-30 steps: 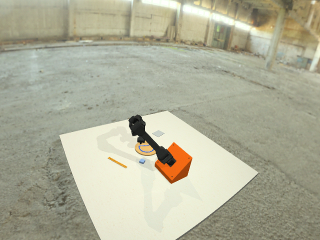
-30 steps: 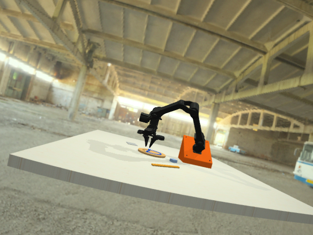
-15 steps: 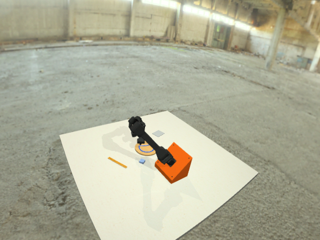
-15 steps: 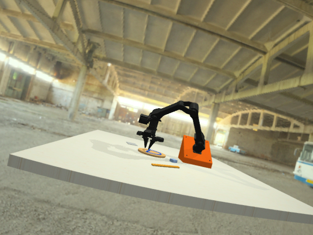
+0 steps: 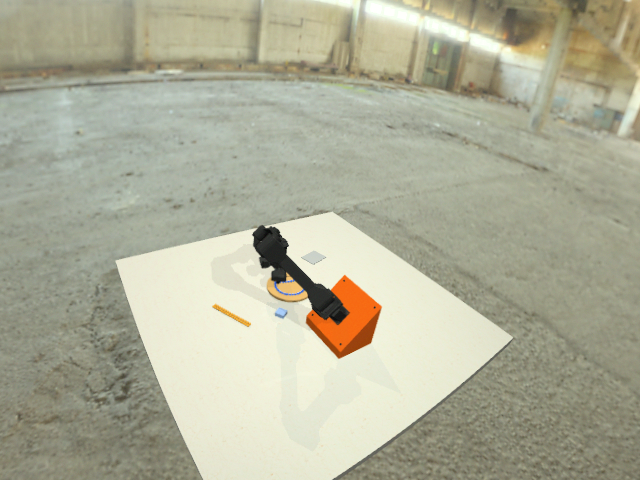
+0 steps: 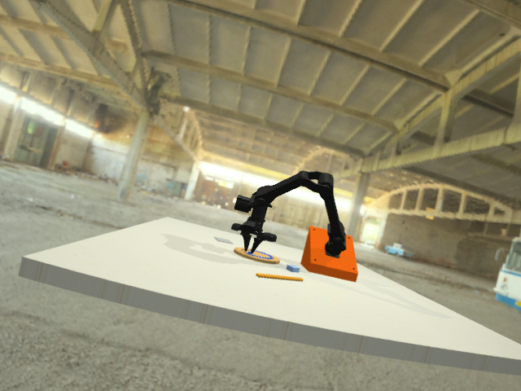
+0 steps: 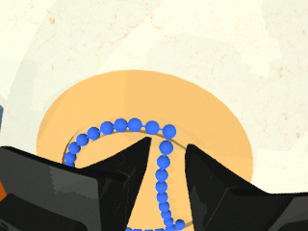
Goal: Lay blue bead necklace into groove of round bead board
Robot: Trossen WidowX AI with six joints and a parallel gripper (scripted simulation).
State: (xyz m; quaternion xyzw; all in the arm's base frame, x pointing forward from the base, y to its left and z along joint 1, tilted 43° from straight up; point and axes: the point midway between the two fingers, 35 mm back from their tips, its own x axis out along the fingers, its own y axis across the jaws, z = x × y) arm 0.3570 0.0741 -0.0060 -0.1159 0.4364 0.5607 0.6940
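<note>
My gripper tip is now 40 mm to the left of the round tan bead board, 40 mm past it and 10 mm above it. The rest, counted from my gripper tip: flat grey tile 270 mm to the right, 120 mm ahead, 10 mm below; small light-blue block 180 mm behind, 80 mm to the left, 10 mm below.
</note>
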